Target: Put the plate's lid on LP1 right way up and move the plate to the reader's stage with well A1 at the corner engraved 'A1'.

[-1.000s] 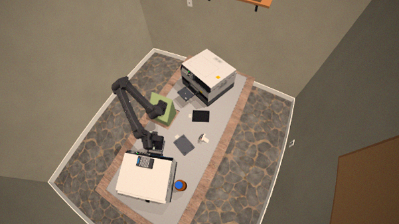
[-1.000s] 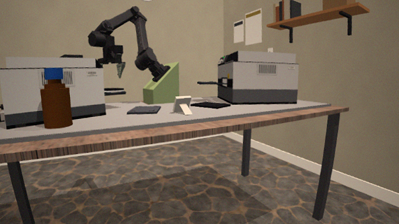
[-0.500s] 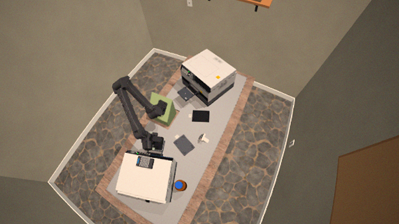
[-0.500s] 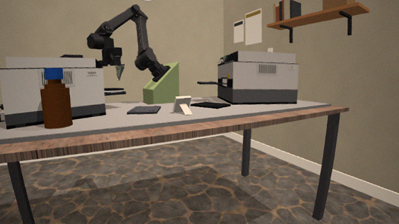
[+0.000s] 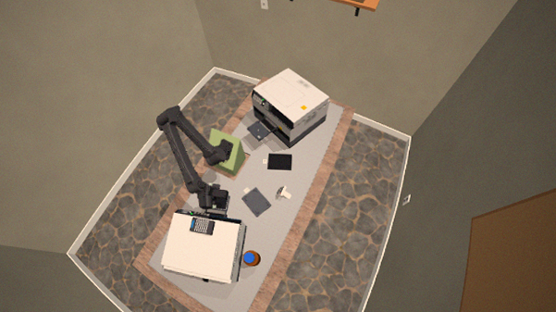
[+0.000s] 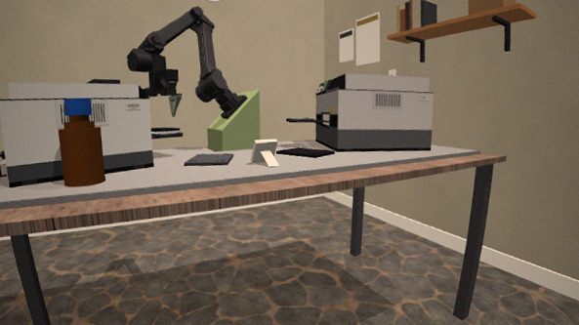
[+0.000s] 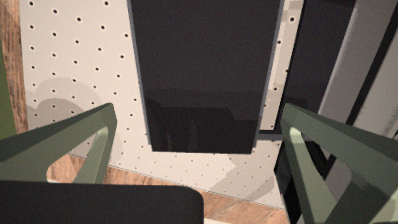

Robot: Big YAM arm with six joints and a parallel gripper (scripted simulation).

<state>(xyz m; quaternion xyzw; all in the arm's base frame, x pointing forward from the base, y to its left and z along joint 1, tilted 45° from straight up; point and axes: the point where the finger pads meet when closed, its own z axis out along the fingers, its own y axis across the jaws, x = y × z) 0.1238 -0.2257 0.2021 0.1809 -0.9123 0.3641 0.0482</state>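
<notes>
The dark lid is 5 cm below my hand. Round my hand: lidded white well plate: 5 cm below; brown capped bottle: 35 cm ahead, 19 cm to the right, 3 cm below; grey pad: 19 cm ahead, 13 cm to the left, 13 cm below.
</notes>
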